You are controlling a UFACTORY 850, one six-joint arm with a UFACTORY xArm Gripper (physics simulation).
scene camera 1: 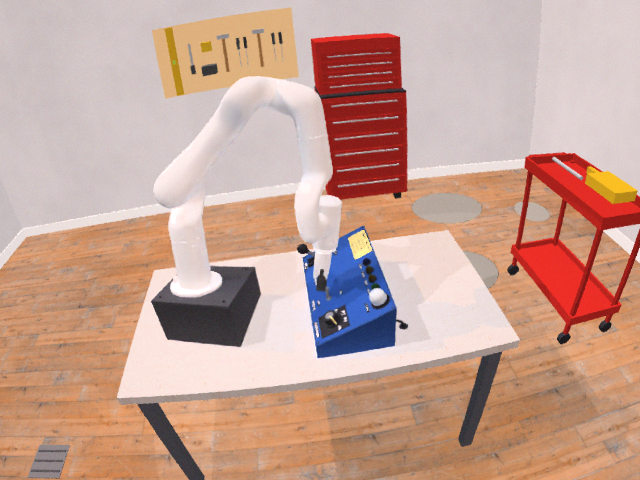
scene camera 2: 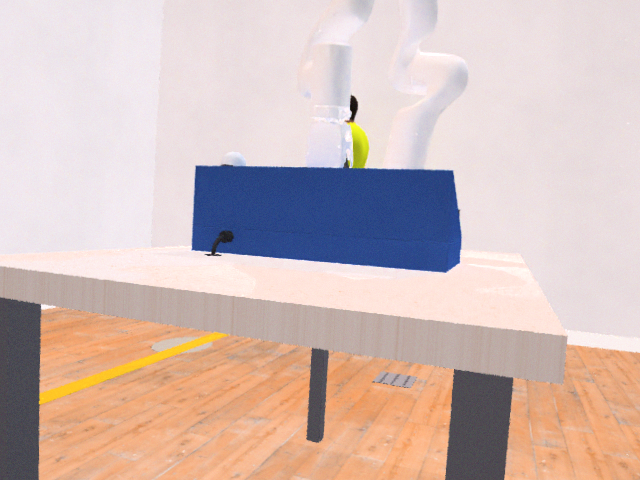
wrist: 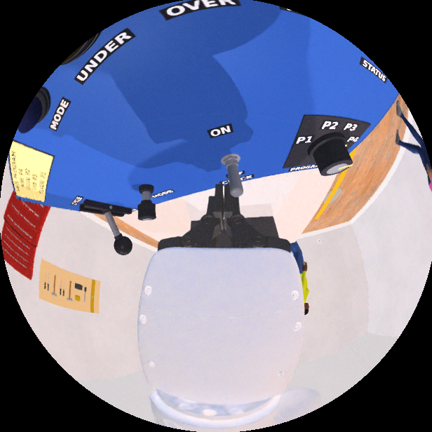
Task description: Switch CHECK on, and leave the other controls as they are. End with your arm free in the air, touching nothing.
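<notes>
The blue console stands on the table. Its grey CHECK toggle lever leans toward the OFF label, away from the ON label. The OFF and CHECK labels are partly covered by the lever and fingers. My gripper is shut and empty, its fingertips right beside the lever's free end on the OFF side. I cannot tell whether they touch it. In scene camera 2 the fingertips are hidden behind the console.
The PROGRAM knob sits on one side of CHECK. The black MODE control and ball-ended lever are on the other. A white dome stands on the console's higher part. A black cable leaves its back.
</notes>
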